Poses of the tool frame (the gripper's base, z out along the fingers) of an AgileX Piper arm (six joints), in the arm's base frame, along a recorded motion.
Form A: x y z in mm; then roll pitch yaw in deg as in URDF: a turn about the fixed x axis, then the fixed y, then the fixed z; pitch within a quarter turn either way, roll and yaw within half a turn.
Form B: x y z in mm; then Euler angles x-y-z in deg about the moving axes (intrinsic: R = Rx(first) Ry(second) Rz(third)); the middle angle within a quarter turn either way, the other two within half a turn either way. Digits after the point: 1 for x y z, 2 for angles.
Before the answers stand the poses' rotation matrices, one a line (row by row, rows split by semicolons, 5 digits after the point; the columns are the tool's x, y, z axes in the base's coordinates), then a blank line. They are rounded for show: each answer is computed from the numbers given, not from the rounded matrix.
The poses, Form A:
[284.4, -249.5, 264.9, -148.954, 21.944, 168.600]
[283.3, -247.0, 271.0, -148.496, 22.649, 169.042]
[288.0, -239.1, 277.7, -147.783, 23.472, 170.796]
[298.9, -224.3, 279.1, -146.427, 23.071, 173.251]
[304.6, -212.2, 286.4, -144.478, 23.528, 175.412]
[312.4, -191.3, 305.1, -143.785, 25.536, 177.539]
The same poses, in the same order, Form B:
-0.90925 0.35827 0.21192; 0.18334 0.80176 -0.56884; -0.37370 -0.47836 -0.79468
-0.90605 0.35963 0.22301; 0.17543 0.79881 -0.57544; -0.38508 -0.48226 -0.78685
-0.90545 0.34493 0.24736; 0.14672 0.80118 -0.58016; -0.39830 -0.48901 -0.77603
-0.91364 0.31312 0.25925; 0.10812 0.80194 -0.58754; -0.39187 -0.50877 -0.76654
-0.91393 0.29630 0.27739; 0.07334 0.79273 -0.60514; -0.39920 -0.53271 -0.74623
-0.90148 0.28910 0.32211; 0.03874 0.79513 -0.60521; -0.43108 -0.53310 -0.72799

[284.4, -249.5, 264.9, 144.40, 12.23, -158.49]
[283.3, -247.0, 271.0, 143.82, 12.89, -158.35]
[288.0, -239.1, 277.7, 143.22, 14.32, -159.15]
[298.9, -224.3, 279.1, 142.53, 15.03, -161.08]
[304.6, -212.2, 286.4, 140.96, 16.10, -162.04]
[312.4, -191.3, 305.1, 140.26, 18.79, -162.22]

